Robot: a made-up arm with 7 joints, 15 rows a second.
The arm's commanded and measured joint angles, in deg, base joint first. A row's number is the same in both.
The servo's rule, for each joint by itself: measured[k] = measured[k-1] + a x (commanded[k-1-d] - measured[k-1]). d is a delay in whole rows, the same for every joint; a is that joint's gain. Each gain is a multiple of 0.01, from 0.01 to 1. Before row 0 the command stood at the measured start. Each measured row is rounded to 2 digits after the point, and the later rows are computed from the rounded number. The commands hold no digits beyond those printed.
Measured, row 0:
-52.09, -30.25, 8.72, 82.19, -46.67, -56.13, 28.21
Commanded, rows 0 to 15:
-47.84, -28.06, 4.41, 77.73, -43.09, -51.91, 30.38
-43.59, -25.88, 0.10, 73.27, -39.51, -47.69, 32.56
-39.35, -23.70, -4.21, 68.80, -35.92, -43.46, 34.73
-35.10, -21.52, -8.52, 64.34, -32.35, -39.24, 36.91
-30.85, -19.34, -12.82, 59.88, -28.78, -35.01, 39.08
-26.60, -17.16, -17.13, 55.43, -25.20, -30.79, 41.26
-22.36, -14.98, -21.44, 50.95, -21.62, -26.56, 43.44
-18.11, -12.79, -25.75, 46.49, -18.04, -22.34, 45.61
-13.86, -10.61, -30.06, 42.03, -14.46, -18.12, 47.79
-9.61, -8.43, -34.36, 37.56, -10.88, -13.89, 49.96
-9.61, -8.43, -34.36, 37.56, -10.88, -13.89, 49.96
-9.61, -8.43, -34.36, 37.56, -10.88, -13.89, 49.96
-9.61, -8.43, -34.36, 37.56, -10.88, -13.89, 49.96
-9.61, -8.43, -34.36, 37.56, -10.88, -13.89, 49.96
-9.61, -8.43, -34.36, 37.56, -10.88, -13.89, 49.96
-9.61, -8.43, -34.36, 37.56, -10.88, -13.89, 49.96
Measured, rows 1 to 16:
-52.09, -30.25, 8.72, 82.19, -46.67, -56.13, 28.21
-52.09, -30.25, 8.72, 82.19, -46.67, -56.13, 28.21
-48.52, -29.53, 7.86, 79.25, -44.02, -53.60, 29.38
-44.38, -28.33, 6.31, 75.30, -40.68, -50.05, 31.10
-40.15, -26.80, 4.21, 71.01, -37.16, -46.10, 33.06
-35.91, -25.06, 1.66, 66.61, -33.60, -41.98, 35.14
-31.66, -23.17, -1.24, 62.17, -30.03, -37.80, 37.27
-27.41, -21.19, -4.42, 57.72, -26.46, -33.59, 39.42
-23.17, -19.14, -7.82, 53.25, -22.88, -29.37, 41.59
-18.92, -17.04, -11.41, 48.79, -19.30, -25.15, 43.76
-14.67, -14.92, -15.14, 44.33, -15.72, -20.93, 45.94
-10.42, -12.78, -18.98, 39.86, -12.14, -16.71, 48.11
-9.74, -11.34, -22.06, 38.34, -11.21, -15.02, 49.11
-9.63, -10.38, -24.52, 37.83, -10.97, -14.34, 49.57
-9.61, -9.74, -26.49, 37.65, -10.90, -14.07, 49.78
-9.61, -9.31, -28.06, 37.59, -10.89, -13.96, 49.88
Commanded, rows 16 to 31:
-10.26, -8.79, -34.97, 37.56, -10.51, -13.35, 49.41
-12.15, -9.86, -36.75, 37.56, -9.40, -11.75, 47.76
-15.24, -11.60, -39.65, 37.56, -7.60, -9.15, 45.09
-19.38, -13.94, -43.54, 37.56, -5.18, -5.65, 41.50
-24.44, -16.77, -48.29, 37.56, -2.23, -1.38, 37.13
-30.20, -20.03, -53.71, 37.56, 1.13, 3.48, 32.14
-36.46, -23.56, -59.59, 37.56, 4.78, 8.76, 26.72
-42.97, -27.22, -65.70, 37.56, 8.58, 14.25, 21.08
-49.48, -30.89, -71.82, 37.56, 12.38, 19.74, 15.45
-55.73, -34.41, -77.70, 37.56, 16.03, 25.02, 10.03
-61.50, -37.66, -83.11, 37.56, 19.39, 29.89, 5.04
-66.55, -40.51, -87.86, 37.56, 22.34, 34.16, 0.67
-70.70, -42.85, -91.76, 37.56, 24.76, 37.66, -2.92
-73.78, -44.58, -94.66, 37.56, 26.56, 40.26, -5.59
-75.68, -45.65, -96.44, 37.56, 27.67, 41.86, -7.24
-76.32, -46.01, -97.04, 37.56, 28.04, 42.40, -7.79
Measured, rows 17 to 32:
-9.61, -9.02, -29.32, 37.57, -10.88, -13.92, 49.92
-9.61, -8.83, -30.33, 37.56, -10.88, -13.90, 49.94
-10.16, -8.82, -31.26, 37.56, -10.61, -13.57, 49.65
-11.83, -9.16, -32.36, 37.56, -9.71, -12.48, 48.63
-14.69, -9.97, -33.82, 37.56, -8.15, -10.48, 46.72
-18.63, -11.28, -35.76, 37.56, -5.95, -7.58, 43.90
-23.51, -13.09, -38.27, 37.56, -3.20, -3.86, 40.24
-29.13, -15.38, -41.36, 37.56, 0.00, 0.54, 35.87
-35.29, -18.08, -45.01, 37.56, 3.54, 5.47, 30.93
-41.74, -21.10, -49.15, 37.56, 7.27, 10.74, 25.61
-48.24, -24.33, -53.68, 37.56, 11.05, 16.14, 20.12
-54.53, -27.66, -58.48, 37.56, 14.74, 21.47, 14.67
-60.38, -30.96, -63.41, 37.56, 18.18, 26.52, 9.47
-65.56, -34.11, -68.30, 37.56, 21.26, 31.10, 4.72
-69.88, -36.99, -72.99, 37.56, 23.85, 35.04, 0.59
-73.16, -39.49, -77.32, 37.56, 25.86, 38.17, -2.75

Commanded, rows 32 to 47:
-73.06, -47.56, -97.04, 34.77, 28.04, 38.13, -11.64
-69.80, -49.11, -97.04, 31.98, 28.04, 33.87, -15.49
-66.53, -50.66, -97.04, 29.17, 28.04, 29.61, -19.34
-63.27, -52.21, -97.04, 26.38, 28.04, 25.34, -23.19
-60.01, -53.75, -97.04, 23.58, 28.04, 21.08, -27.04
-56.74, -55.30, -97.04, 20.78, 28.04, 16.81, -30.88
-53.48, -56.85, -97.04, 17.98, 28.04, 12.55, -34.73
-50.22, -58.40, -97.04, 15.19, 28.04, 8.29, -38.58
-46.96, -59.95, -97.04, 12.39, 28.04, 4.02, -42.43
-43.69, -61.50, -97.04, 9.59, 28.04, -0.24, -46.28
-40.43, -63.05, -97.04, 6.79, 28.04, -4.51, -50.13
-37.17, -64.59, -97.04, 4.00, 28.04, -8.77, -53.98
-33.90, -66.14, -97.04, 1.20, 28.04, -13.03, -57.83
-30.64, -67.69, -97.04, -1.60, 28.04, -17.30, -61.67
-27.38, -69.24, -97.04, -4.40, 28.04, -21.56, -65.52
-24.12, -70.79, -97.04, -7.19, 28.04, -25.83, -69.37
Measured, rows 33 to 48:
-75.28, -41.52, -81.14, 37.56, 27.20, 40.38, -5.17
-76.15, -43.00, -84.32, 37.56, 27.82, 41.59, -6.58
-73.55, -44.50, -86.86, 35.72, 27.98, 39.51, -9.31
-70.40, -46.02, -88.90, 33.25, 28.02, 36.13, -12.65
-67.15, -47.55, -90.53, 30.56, 28.03, 32.22, -16.26
-63.89, -49.09, -91.83, 27.80, 28.04, 28.09, -20.00
-60.63, -50.63, -92.87, 25.01, 28.04, 23.88, -23.80
-57.36, -52.17, -93.70, 22.22, 28.04, 19.64, -27.62
-54.10, -53.71, -94.37, 19.42, 28.04, 15.39, -31.46
-50.84, -55.26, -94.90, 16.63, 28.04, 11.13, -35.30
-47.58, -56.81, -95.33, 13.83, 28.04, 6.86, -39.15
-44.31, -58.36, -95.67, 11.03, 28.04, 2.60, -43.00
-41.05, -59.91, -95.94, 8.23, 28.04, -1.67, -46.85
-37.79, -61.45, -96.16, 5.44, 28.04, -5.93, -50.70
-34.52, -63.00, -96.34, 2.64, 28.04, -10.19, -54.55
-31.26, -64.55, -96.48, -0.16, 28.04, -14.46, -58.39

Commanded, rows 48 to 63:
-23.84, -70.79, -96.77, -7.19, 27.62, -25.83, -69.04
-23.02, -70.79, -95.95, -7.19, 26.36, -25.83, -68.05
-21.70, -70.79, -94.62, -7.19, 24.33, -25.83, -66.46
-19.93, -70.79, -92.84, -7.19, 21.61, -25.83, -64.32
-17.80, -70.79, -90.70, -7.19, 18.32, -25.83, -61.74
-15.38, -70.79, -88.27, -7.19, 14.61, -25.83, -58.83
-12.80, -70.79, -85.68, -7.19, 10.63, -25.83, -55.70
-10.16, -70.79, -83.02, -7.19, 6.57, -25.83, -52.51
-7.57, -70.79, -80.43, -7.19, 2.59, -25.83, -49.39
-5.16, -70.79, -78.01, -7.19, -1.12, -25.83, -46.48
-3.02, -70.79, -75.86, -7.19, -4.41, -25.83, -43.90
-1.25, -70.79, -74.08, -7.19, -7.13, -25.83, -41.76
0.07, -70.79, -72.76, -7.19, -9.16, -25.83, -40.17
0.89, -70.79, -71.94, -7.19, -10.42, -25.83, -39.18
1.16, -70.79, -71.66, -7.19, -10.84, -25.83, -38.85
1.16, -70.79, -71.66, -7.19, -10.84, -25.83, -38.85
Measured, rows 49 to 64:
-28.00, -66.10, -96.59, -2.96, 28.04, -18.72, -62.24
-24.74, -67.65, -96.68, -5.75, 28.04, -22.99, -66.09
-23.98, -68.69, -96.70, -6.70, 27.73, -24.69, -67.68
-23.17, -69.38, -96.55, -7.02, 26.72, -25.37, -67.88
-21.94, -69.85, -96.16, -7.13, 24.95, -25.65, -67.11
-20.25, -70.16, -95.50, -7.17, 22.48, -25.76, -65.60
-18.19, -70.37, -94.54, -7.18, 19.40, -25.80, -63.52
-15.83, -70.51, -93.29, -7.19, 15.86, -25.82, -60.99
-13.28, -70.60, -91.77, -7.19, 11.99, -25.83, -58.13
-10.66, -70.66, -90.02, -7.19, 7.98, -25.83, -55.10
-8.06, -70.70, -88.10, -7.19, 3.99, -25.83, -52.02
-5.62, -70.73, -86.08, -7.19, 0.21, -25.83, -49.03
-3.44, -70.75, -84.04, -7.19, -3.21, -25.83, -46.26
-1.60, -70.76, -82.05, -7.19, -6.11, -25.83, -43.83
-0.20, -70.77, -80.19, -7.19, -8.37, -25.83, -41.85
0.72, -70.78, -78.54, -7.19, -9.89, -25.83, -40.41

